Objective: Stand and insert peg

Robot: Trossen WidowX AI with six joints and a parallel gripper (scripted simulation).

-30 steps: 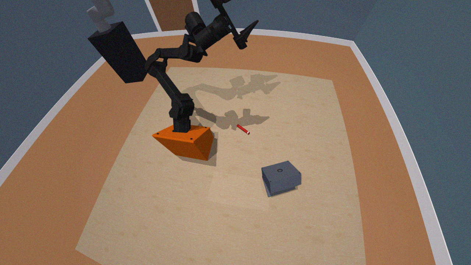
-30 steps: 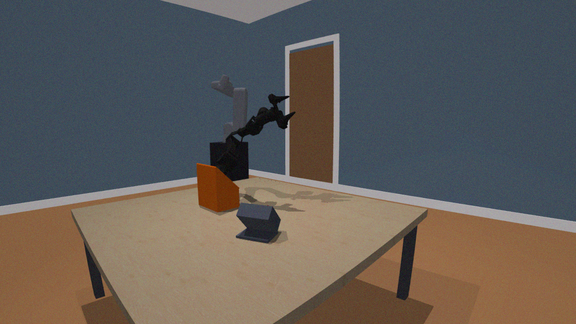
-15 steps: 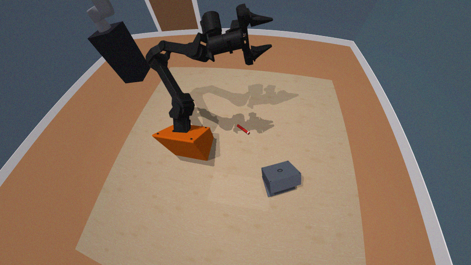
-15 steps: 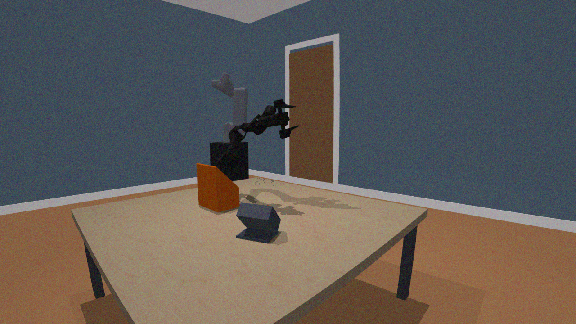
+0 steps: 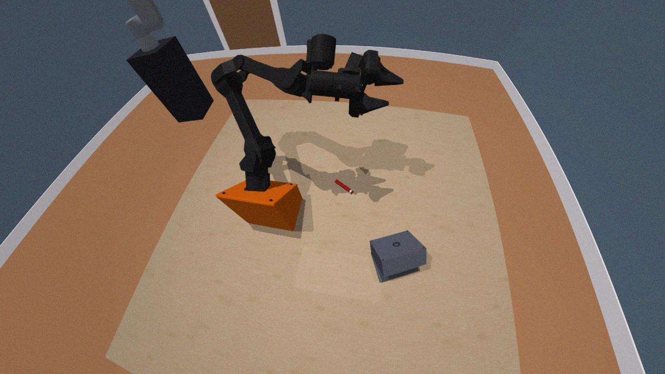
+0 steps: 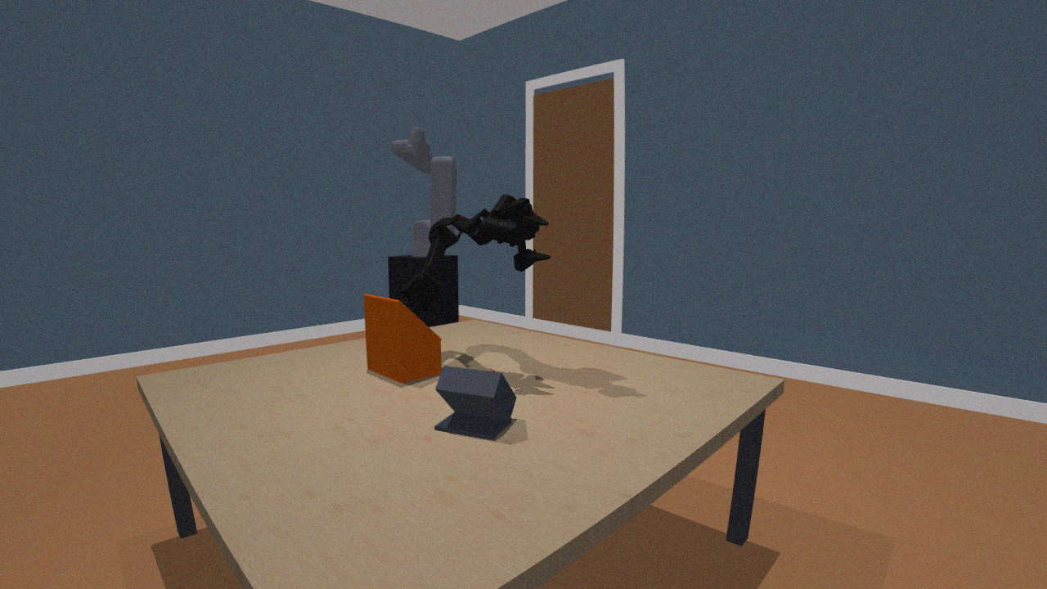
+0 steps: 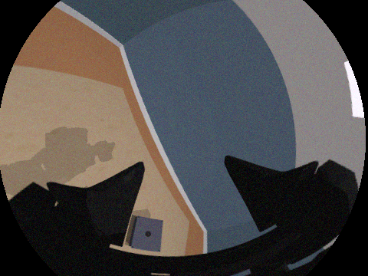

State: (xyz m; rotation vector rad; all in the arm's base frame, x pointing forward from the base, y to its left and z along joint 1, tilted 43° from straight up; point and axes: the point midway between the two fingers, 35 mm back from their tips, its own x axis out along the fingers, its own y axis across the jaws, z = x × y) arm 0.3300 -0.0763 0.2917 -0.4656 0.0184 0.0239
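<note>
The red peg is 120 mm behind my gripper tip, 60 mm to the right of it and 360 mm below it. Round my gripper tip: grey sloped panel: 30 mm ahead, 310 mm to the right, 300 mm below.
</note>
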